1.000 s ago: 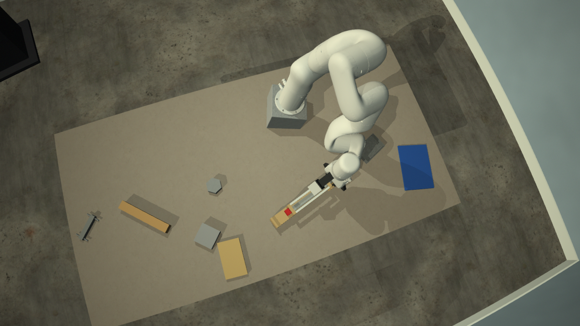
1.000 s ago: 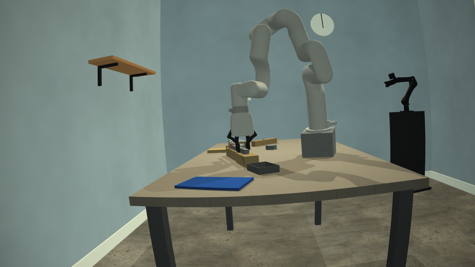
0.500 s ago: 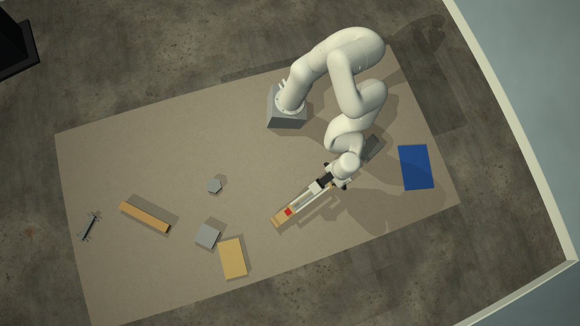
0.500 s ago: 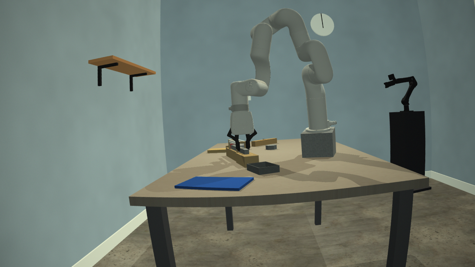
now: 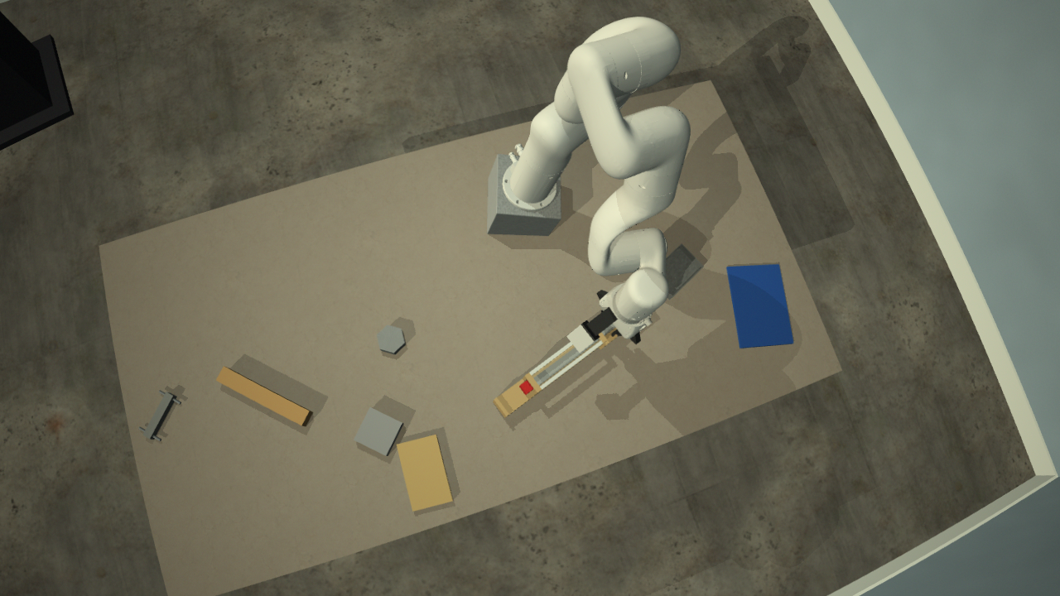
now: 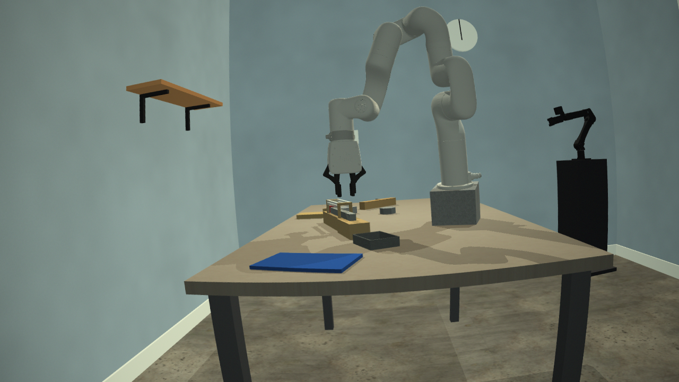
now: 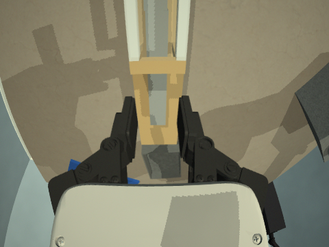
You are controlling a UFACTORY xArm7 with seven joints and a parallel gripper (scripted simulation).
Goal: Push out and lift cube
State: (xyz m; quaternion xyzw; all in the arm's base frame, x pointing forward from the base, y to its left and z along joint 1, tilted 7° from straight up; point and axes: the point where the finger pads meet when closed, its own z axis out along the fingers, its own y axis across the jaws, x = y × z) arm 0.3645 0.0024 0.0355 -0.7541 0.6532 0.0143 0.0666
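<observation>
The channel is 120 mm to the right of my hand, 80 mm below it and 20 mm ahead of it. The rest, counted from my hand: tan plate: 500 mm to the right, 120 mm below, 90 mm ahead; blue mat: 410 mm to the left, 130 mm below, 130 mm ahead; dark tray: 250 mm to the left, 130 mm below, 50 mm behind.
</observation>
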